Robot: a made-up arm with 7 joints. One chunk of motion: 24 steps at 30 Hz.
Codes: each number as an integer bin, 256 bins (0 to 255) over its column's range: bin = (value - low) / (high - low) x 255, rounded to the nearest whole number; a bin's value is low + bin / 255 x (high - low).
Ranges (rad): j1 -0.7..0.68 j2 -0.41..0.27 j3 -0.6..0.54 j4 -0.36..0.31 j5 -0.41..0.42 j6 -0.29..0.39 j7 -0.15..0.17
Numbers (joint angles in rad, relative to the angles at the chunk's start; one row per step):
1: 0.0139 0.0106 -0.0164 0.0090 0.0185 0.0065 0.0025
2: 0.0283 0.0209 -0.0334 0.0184 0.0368 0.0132 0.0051
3: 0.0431 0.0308 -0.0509 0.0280 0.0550 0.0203 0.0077
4: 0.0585 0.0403 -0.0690 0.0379 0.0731 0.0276 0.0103
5: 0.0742 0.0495 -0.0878 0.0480 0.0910 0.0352 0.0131
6: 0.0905 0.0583 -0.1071 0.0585 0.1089 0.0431 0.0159
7: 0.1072 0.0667 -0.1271 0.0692 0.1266 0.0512 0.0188
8: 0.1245 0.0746 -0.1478 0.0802 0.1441 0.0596 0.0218
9: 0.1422 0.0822 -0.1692 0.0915 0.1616 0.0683 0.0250
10: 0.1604 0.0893 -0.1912 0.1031 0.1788 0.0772 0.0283
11: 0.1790 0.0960 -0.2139 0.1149 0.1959 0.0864 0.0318
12: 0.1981 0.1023 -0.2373 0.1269 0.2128 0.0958 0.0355
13: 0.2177 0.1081 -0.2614 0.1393 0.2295 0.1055 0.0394
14: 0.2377 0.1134 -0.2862 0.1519 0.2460 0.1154 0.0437
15: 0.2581 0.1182 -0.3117 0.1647 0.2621 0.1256 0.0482
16: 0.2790 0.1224 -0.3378 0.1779 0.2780 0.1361 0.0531
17: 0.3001 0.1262 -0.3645 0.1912 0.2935 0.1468 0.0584
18: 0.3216 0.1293 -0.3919 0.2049 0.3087 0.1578 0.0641
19: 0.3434 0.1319 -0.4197 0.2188 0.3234 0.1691 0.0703
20: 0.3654 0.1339 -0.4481 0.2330 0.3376 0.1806 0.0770
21: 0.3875 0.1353 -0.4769 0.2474 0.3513 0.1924 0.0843
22: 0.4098 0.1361 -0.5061 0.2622 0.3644 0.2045 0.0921
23: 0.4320 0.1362 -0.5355 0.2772 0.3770 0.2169 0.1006
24: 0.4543 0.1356 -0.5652 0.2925 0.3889 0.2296 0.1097
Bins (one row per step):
1: 132 158 131 140 132 111 122
2: 135 162 127 144 137 114 124
3: 137 165 123 148 143 116 126
4: 140 169 119 151 148 119 128
5: 143 172 115 155 154 122 130
6: 146 176 110 159 159 125 132
7: 149 179 106 163 165 128 135
8: 152 182 101 168 170 131 137
9: 156 185 96 172 176 134 139
10: 159 187 91 176 181 138 142
11: 162 190 86 181 186 141 145
12: 166 192 81 185 191 145 148
13: 170 194 76 190 196 148 151
14: 173 196 70 195 202 152 154
15: 177 198 64 200 206 156 158
16: 181 200 59 205 211 160 162
17: 185 201 53 210 216 164 166
18: 189 202 47 215 221 168 171
19: 193 203 40 220 225 172 176
20: 197 204 34 226 230 176 181
21: 201 204 28 231 234 181 187
22: 205 205 21 237 238 185 193
23: 209 205 14 243 242 190 200
24: 213 205 8 248 245 195 207

